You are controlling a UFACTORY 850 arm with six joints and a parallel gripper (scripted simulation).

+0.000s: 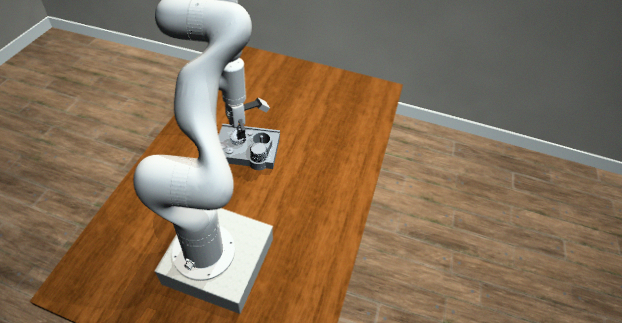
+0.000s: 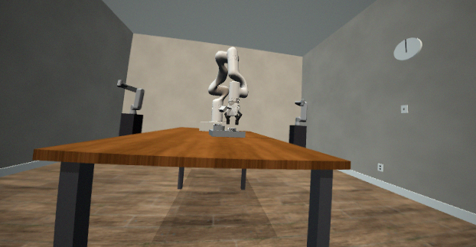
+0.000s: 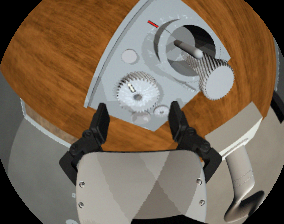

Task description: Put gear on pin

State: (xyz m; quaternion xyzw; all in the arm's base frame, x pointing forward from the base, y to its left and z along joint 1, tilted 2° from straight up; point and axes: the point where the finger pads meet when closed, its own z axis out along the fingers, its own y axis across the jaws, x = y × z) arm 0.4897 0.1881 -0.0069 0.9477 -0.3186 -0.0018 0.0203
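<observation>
Now: hand 50 mm above the loose gear.
</observation>
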